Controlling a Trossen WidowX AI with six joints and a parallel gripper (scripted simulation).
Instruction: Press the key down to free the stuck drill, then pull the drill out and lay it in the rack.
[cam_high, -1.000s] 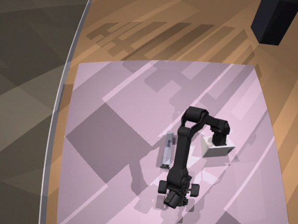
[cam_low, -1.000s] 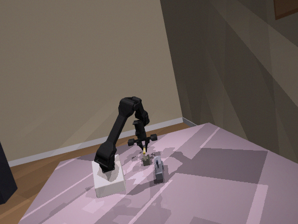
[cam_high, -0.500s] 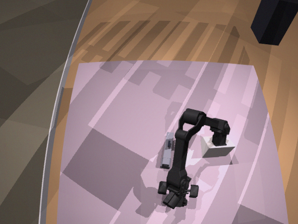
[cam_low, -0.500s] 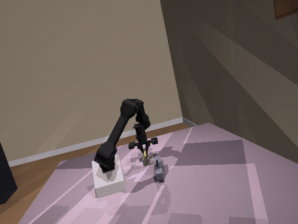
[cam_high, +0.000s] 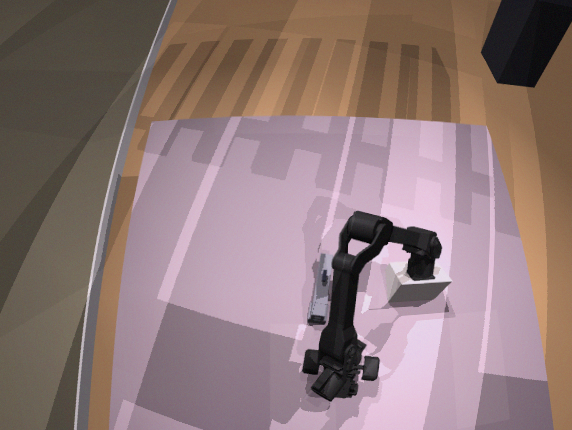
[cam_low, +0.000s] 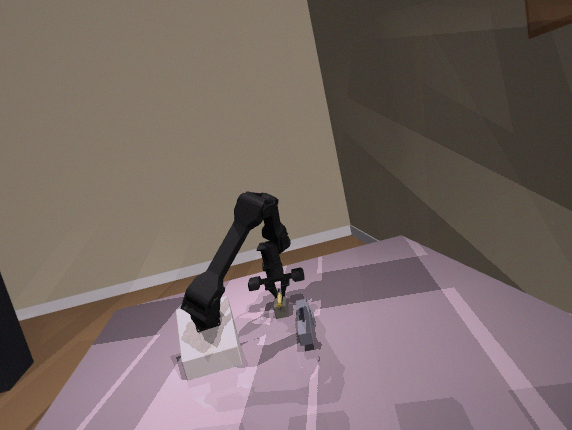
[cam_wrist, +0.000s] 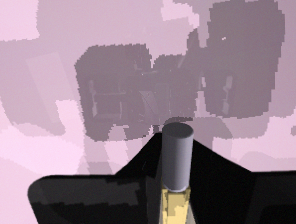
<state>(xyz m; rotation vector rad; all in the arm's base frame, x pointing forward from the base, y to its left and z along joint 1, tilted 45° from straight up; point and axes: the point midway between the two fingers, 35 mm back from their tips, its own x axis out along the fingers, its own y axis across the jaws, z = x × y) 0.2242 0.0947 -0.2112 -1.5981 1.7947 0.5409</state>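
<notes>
My gripper tip is now 10 mm past the drill, 40 mm to the left of it and 30 mm below it. Round my gripper tip: small dark piece (20 mm ahead, 250 mm to the right, 40 mm above); rack (10 mm behind, 50 mm to the right).
</notes>
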